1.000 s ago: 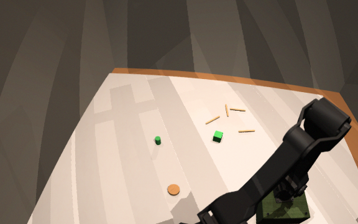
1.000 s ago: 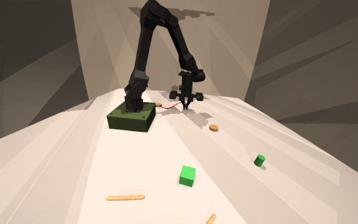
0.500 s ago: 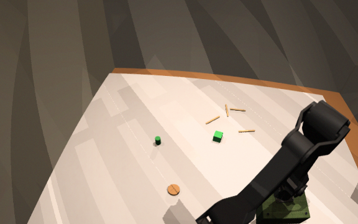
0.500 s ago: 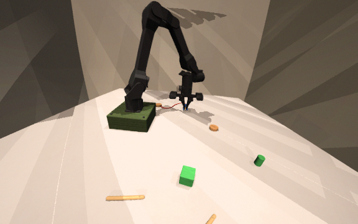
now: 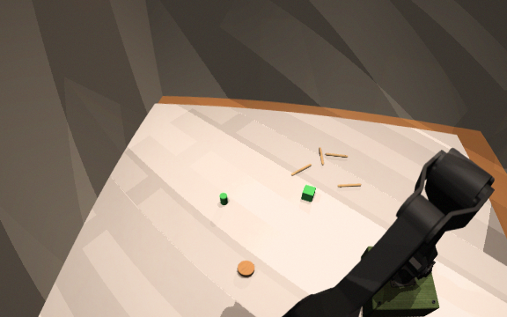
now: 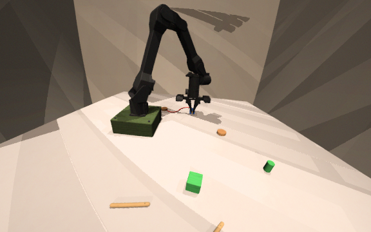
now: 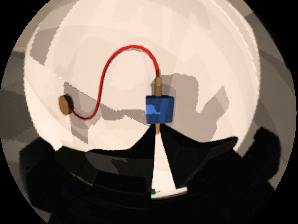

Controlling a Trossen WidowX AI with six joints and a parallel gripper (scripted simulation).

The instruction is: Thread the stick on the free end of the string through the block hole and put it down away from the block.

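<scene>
Right now the small blue block is 3 cm to the left of my gripper tip. From my gripper tip the other things lie so: green cube (5 cm behind, 42 cm to the right); then thin wooden stick (4 cm to the left); then round wooden button (17 cm behind, 6 cm to the left, 1 cm below).
</scene>
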